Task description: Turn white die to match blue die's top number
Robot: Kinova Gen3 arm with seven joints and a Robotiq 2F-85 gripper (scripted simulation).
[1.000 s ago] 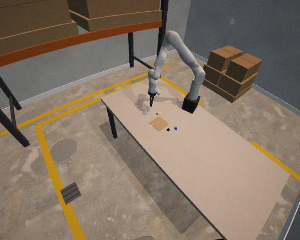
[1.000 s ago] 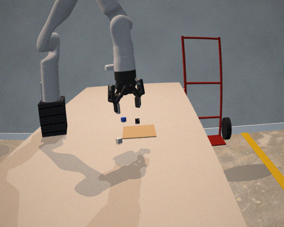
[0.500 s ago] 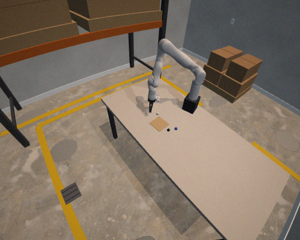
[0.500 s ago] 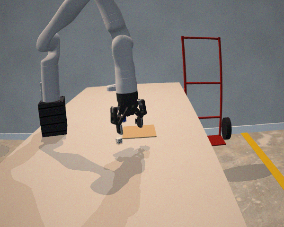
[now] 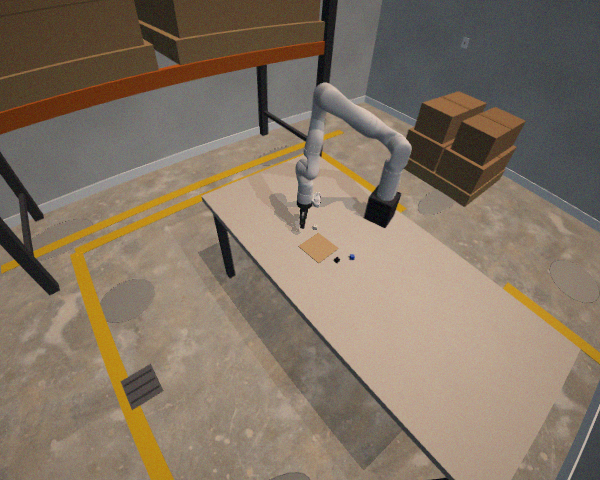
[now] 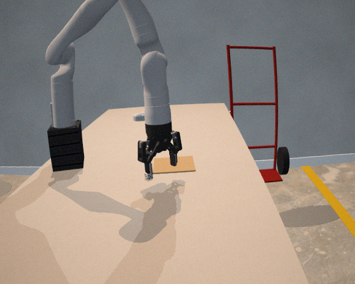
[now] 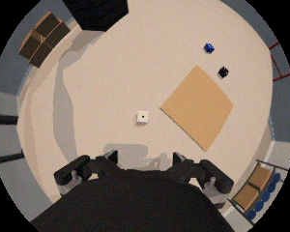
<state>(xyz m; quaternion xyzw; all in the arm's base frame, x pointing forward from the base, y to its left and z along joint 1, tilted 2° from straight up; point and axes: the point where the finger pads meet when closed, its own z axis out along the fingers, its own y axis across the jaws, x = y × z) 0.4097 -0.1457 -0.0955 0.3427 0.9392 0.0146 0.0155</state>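
Right now my hand is 1 cm short of the tan mat, 15 cm to the right of it and 5 cm above it. Also, from my hand: blue die: 9 cm behind, 29 cm to the left, 4 cm below; then white die: 5 cm behind, 4 cm to the left, 4 cm below; then black die: 1 cm behind, 27 cm to the left, 4 cm below.
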